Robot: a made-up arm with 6 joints. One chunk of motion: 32 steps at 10 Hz.
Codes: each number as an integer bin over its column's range. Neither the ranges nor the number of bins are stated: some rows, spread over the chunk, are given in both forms.
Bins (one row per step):
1: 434 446 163 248 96 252
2: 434 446 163 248 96 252
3: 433 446 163 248 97 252
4: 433 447 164 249 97 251
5: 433 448 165 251 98 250
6: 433 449 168 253 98 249
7: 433 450 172 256 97 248
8: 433 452 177 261 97 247
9: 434 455 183 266 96 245
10: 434 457 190 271 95 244
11: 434 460 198 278 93 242
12: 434 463 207 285 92 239
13: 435 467 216 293 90 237
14: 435 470 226 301 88 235
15: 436 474 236 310 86 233
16: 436 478 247 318 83 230
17: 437 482 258 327 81 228
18: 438 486 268 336 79 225
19: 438 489 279 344 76 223
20: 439 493 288 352 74 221
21: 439 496 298 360 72 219
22: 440 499 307 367 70 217
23: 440 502 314 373 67 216
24: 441 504 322 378 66 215
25: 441 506 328 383 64 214
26: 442 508 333 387 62 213
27: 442 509 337 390 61 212
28: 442 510 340 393 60 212
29: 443 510 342 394 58 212
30: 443 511 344 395 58 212
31: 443 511 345 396 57 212
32: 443 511 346 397 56 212
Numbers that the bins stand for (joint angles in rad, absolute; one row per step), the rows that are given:
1: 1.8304 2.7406 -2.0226 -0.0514 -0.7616 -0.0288
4: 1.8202 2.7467 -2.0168 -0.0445 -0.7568 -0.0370
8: 1.8202 2.7775 -1.9413 0.0377 -0.7568 -0.0699
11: 1.8304 2.8266 -1.8192 0.1541 -0.7759 -0.1110
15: 1.8509 2.9126 -1.5983 0.3733 -0.8094 -0.1849
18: 1.8714 2.9864 -1.4123 0.5514 -0.8428 -0.2507
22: 1.8919 3.0663 -1.1857 0.7637 -0.8858 -0.3164
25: 1.9022 3.1093 -1.0636 0.8733 -0.9144 -0.3411
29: 1.9227 3.1339 -0.9823 0.9486 -0.9431 -0.3575
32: 1.9227 3.1400 -0.9590 0.9692 -0.9526 -0.3575
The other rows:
2: 1.8304 2.7406 -2.0226 -0.0514 -0.7616 -0.0288
3: 1.8202 2.7406 -2.0226 -0.0514 -0.7568 -0.0288
5: 1.8202 2.7529 -2.0110 -0.0308 -0.7521 -0.0452
6: 1.8202 2.7590 -1.9936 -0.0171 -0.7521 -0.0534
7: 1.8202 2.7652 -1.9703 0.0034 -0.7568 -0.0616
9: 1.8304 2.7959 -1.9064 0.0719 -0.7616 -0.0863
10: 1.8304 2.8082 -1.8657 0.1062 -0.7664 -0.0945
12: 1.8304 2.8450 -1.7669 0.2021 -0.7807 -0.1356
13: 1.8407 2.8696 -1.7146 0.2568 -0.7903 -0.1521
14: 1.8407 2.8881 -1.6565 0.3116 -0.7998 -0.1685
16: 1.8509 2.9372 -1.5344 0.4281 -0.8237 -0.2096
17: 1.8612 2.9618 -1.4705 0.4897 -0.8332 -0.2260
19: 1.8714 3.0048 -1.3484 0.6062 -0.8571 -0.2671
20: 1.8817 3.0294 -1.2961 0.6610 -0.8667 -0.2836
21: 1.8817 3.0478 -1.2380 0.7158 -0.8762 -0.3000
23: 1.8919 3.0847 -1.1450 0.8048 -0.9001 -0.3247
24: 1.9022 3.0970 -1.0985 0.8390 -0.9049 -0.3329
26: 1.9124 3.1216 -1.0346 0.9007 -0.9240 -0.3493
27: 1.9124 3.1277 -1.0113 0.9212 -0.9287 -0.3575
28: 1.9124 3.1339 -0.9939 0.9418 -0.9335 -0.3575
30: 1.9227 3.1400 -0.9706 0.9555 -0.9431 -0.3575
31: 1.9227 3.1400 -0.9648 0.9623 -0.9478 -0.3575

